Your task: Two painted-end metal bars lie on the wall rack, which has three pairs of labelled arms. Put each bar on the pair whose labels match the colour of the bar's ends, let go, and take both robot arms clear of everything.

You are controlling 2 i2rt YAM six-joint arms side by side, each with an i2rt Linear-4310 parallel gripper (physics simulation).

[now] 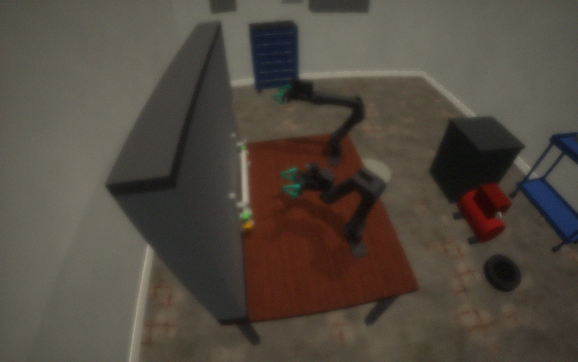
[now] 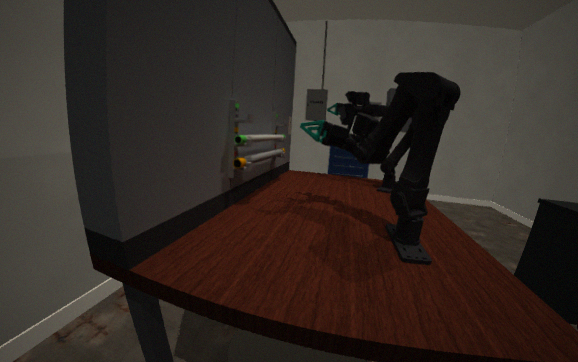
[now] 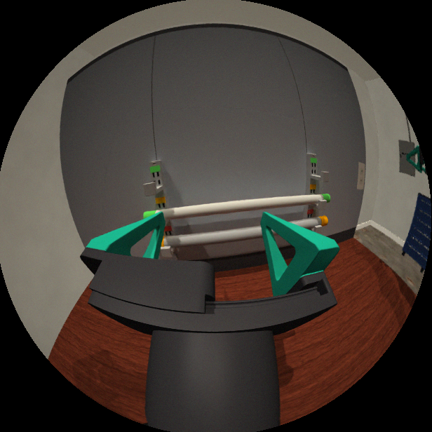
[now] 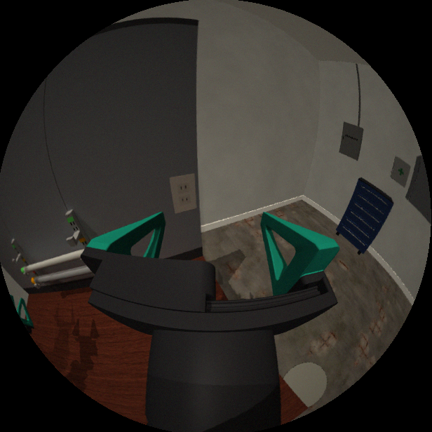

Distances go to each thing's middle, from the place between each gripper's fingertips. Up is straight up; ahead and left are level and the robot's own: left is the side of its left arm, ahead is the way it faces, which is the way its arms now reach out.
Labels:
My left hand is 18 cm short of the green-ended bar [image 3: 281, 201], 7 cm to the left of it and 5 cm above it. Round my left hand: orange-ended bar [image 3: 223, 236]: 18 cm ahead, 12 cm below, 8 cm to the right.
Now: the green-ended bar 16 cm ahead of my right hand, 53 cm to the left of it and 17 cm below it. Round my right hand: orange-ended bar (16 cm ahead, 53 cm to the left, 25 cm below).

